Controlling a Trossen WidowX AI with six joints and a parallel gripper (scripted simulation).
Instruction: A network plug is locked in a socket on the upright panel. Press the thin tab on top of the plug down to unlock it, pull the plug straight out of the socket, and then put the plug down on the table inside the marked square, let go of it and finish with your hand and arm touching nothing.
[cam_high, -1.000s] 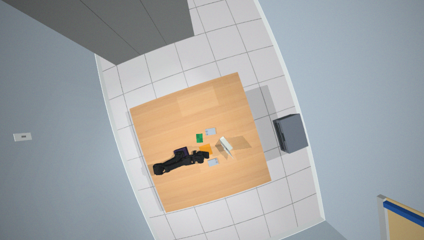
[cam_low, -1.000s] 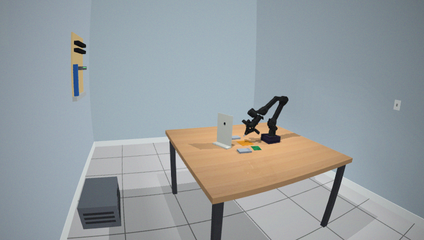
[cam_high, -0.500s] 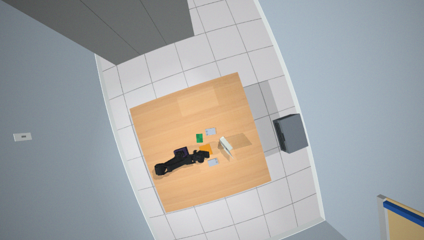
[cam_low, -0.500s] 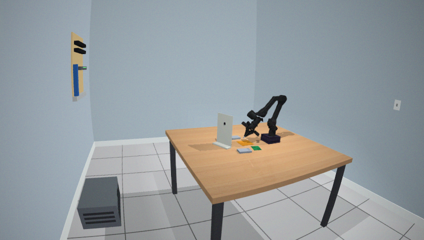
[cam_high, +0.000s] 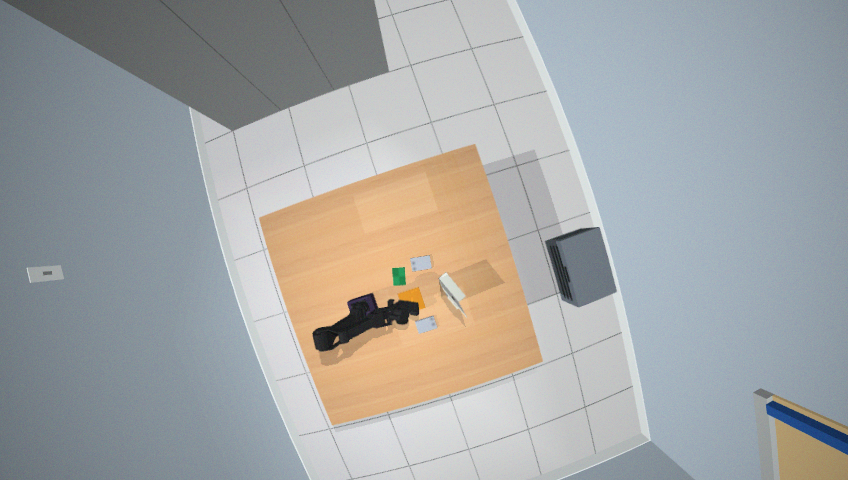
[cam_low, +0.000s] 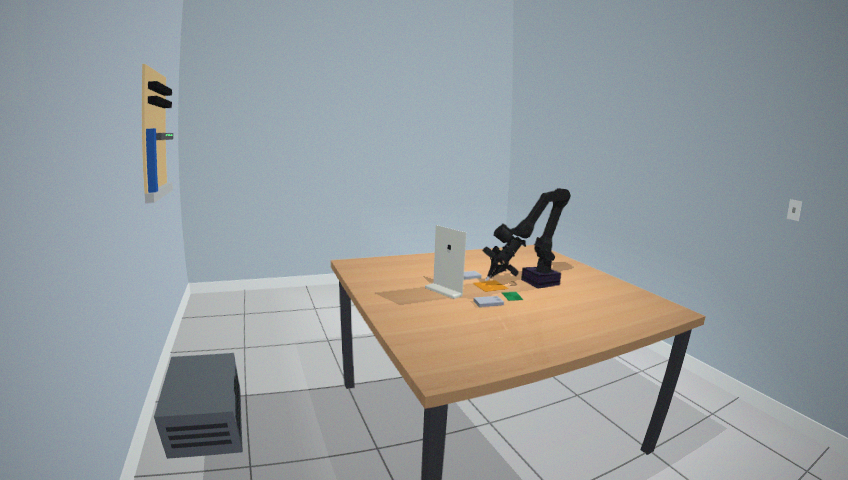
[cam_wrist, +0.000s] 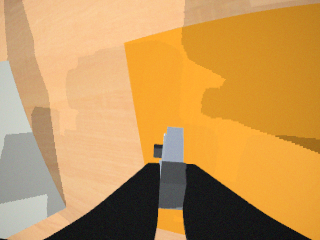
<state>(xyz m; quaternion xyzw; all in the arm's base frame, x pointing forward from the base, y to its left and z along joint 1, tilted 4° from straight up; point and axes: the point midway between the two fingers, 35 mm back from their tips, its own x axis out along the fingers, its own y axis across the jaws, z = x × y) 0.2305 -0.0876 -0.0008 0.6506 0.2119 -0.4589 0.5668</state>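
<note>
My gripper tip is now 10 mm past the orange marked square and 40 mm above it. Round my gripper tip: grey network plug (right at my gripper tip); green square (10 mm behind, 150 mm to the left, 40 mm below); upright white panel (200 mm ahead, 20 mm to the right, 80 mm above).
</note>
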